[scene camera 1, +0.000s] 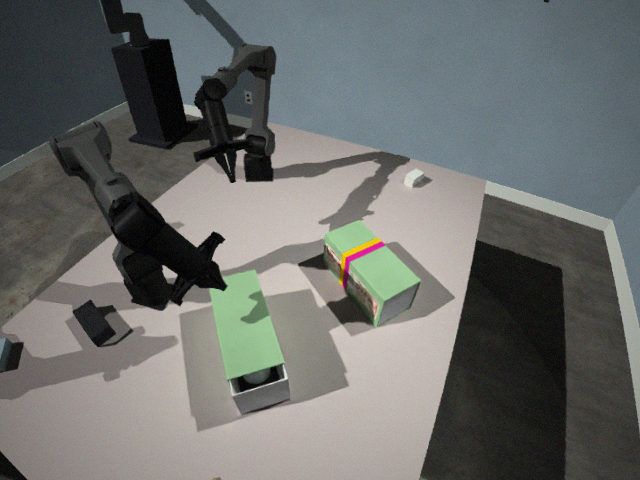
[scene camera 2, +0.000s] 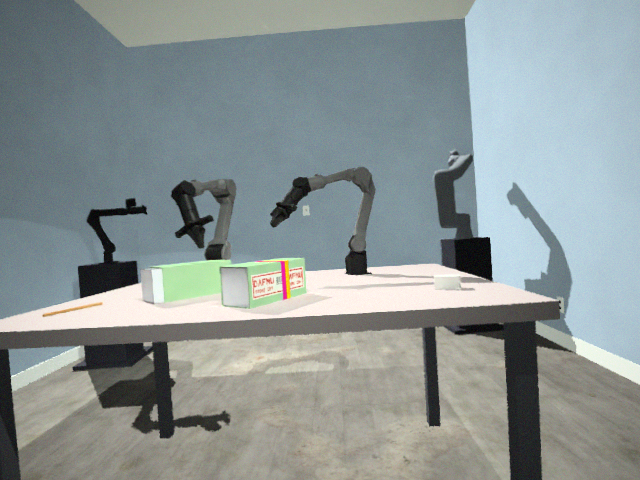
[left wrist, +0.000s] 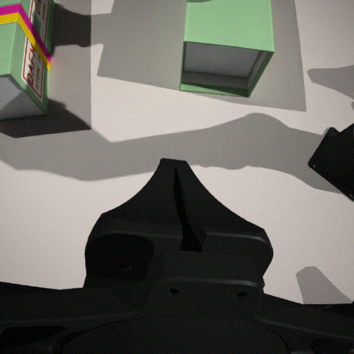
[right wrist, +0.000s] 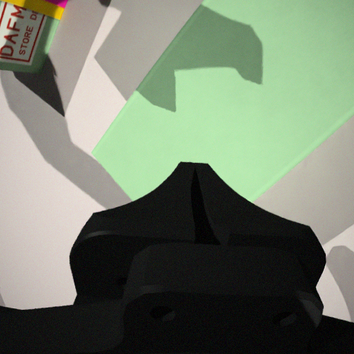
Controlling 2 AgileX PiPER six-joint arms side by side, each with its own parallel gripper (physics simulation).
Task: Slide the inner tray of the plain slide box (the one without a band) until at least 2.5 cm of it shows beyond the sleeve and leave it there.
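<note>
The plain box's green sleeve [scene camera 1: 245,322] [scene camera 2: 196,279] [left wrist: 227,22] [right wrist: 240,120] lies on the table. Its pale tray [scene camera 1: 263,396] [scene camera 2: 155,285] sticks out of the sleeve's near end in scene camera 1, with a whitish rounded thing [scene camera 1: 256,375] inside. In the left wrist view, the tray's other end [left wrist: 220,60] sits recessed inside the sleeve. My left gripper [scene camera 1: 232,180] [scene camera 2: 273,225] [left wrist: 171,175] is shut, empty and raised, away from the sleeve. My right gripper [scene camera 1: 225,287] [scene camera 2: 201,245] [right wrist: 192,181] is shut and empty, raised near the sleeve's far end in scene camera 1.
A green box with a yellow and magenta band [scene camera 1: 390,276] [scene camera 2: 266,284] [left wrist: 7,47] [right wrist: 30,35] lies beside the plain box. A white block [scene camera 1: 414,178] [scene camera 2: 447,282] lies near the table edge. A dark block [scene camera 1: 94,322] and an orange stick [scene camera 2: 72,308] are also on the table.
</note>
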